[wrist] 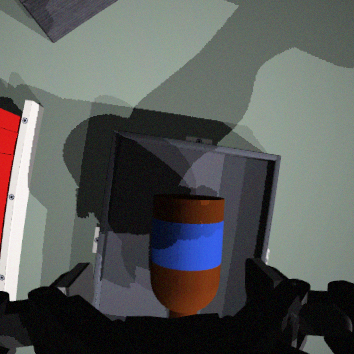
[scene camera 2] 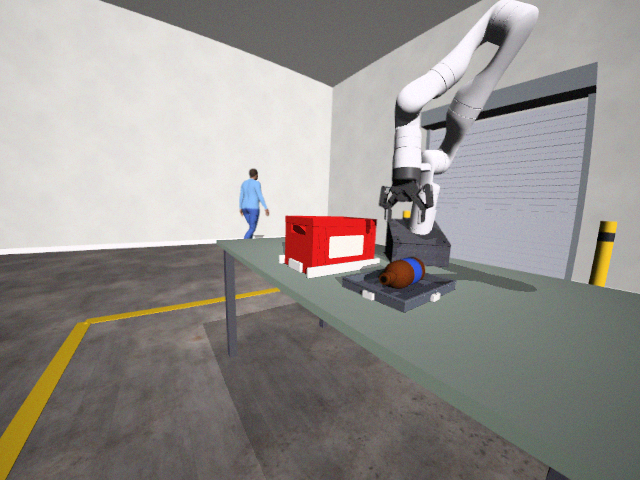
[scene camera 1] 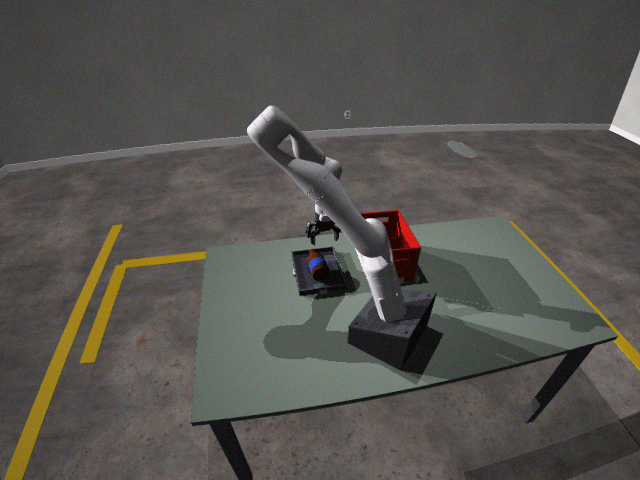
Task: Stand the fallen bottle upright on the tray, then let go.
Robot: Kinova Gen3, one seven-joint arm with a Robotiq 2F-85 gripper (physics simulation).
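Frame: origin at the arm's base, x down, y left, z ahead, level; millimetres.
Where they show: gripper, fingertip midpoint: (wrist: 169, 277) (scene camera 2: 403, 223) (scene camera 1: 324, 242); arm's base, link origin: (scene camera 2: 418, 229) (scene camera 1: 392, 312).
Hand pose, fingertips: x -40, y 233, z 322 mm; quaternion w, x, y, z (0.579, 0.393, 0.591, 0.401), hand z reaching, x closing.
Note:
Each offset is from my fingertips to the top centre of the thing. Level surfaces: height alone.
A brown bottle with a blue band @[dx +95, dy +34, dz +32 mm] (scene camera 1: 317, 265) (scene camera 2: 404, 272) (wrist: 186, 245) lies on its side in the shallow dark grey tray @[dx +148, dy +30, dz +21 mm] (scene camera 1: 336, 288) (scene camera 2: 385, 299) (wrist: 271, 210). Its neck points away from the arm's base, and in the wrist view most of the neck is hidden behind the gripper's body. My gripper (scene camera 1: 325, 241) (scene camera 2: 405, 219) (wrist: 169, 277) is open and empty. It points down and hangs above the tray and the bottle, apart from both. In the wrist view its fingers show on the left and right of the bottle's lower part.
A red crate with compartments @[dx -1, dy -260, dz +93 mm] (scene camera 1: 409, 258) (scene camera 2: 305, 242) (wrist: 7, 165) stands beside the tray, with white strips along its foot. The arm's dark base block (scene camera 1: 385, 335) (scene camera 2: 418, 250) (wrist: 55, 22) stands on the green table @[dx +174 mm] (scene camera 1: 248, 361) (scene camera 2: 516, 351) (wrist: 320, 200). A person (scene camera 2: 251, 198) is on the floor beyond the table.

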